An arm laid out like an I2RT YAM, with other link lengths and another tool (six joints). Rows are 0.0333 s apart.
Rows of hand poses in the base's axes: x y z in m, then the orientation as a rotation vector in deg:
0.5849 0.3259 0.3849 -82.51 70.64 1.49
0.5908 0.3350 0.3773 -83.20 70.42 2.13
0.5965 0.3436 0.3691 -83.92 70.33 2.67
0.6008 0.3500 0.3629 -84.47 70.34 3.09
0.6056 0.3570 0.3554 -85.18 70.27 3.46
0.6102 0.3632 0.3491 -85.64 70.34 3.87
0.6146 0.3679 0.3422 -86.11 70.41 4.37
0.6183 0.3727 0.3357 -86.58 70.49 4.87
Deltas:
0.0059 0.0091 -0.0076 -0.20 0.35 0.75
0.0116 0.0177 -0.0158 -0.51 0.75 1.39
0.0159 0.0241 -0.0220 -0.76 1.11 1.85
0.0207 0.0311 -0.0295 -1.14 1.43 2.39
0.0253 0.0373 -0.0358 -1.35 1.81 2.76
0.0297 0.0420 -0.0427 -1.52 2.24 3.18
0.0334 0.0468 -0.0492 -1.70 2.68 3.60

